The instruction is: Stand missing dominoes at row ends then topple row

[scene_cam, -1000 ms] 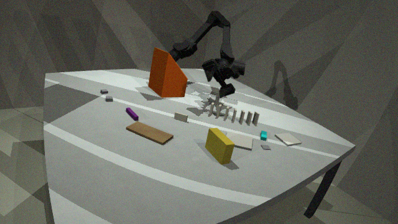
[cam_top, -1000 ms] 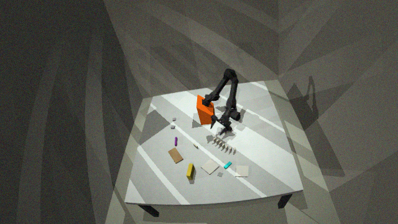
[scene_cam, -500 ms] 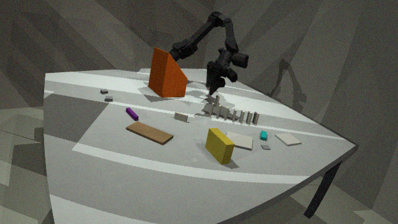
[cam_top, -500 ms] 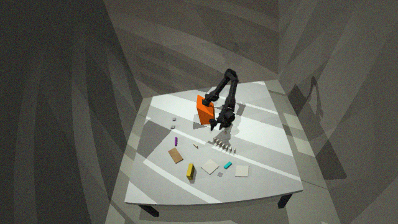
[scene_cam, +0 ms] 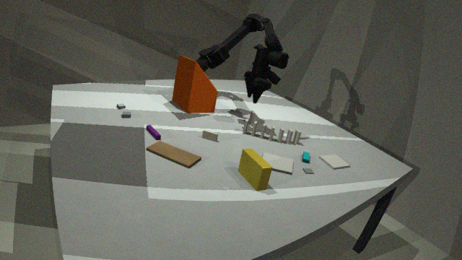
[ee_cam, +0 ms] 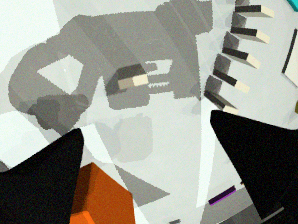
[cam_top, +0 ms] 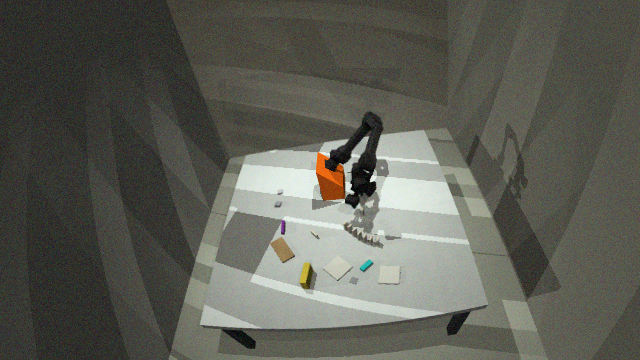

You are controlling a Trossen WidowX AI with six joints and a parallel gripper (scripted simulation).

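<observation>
My gripper tip is now 410 mm to the left of the brown board, 160 mm short of it and 90 mm above it. Also, from my gripper tip: purple bar: 410 mm to the right, 90 mm below, 10 mm ahead; then yellow block: 350 mm ahead, 280 mm to the right, 60 mm below; then teal piece: 320 mm ahead, 90 mm below, 10 mm to the right.
</observation>
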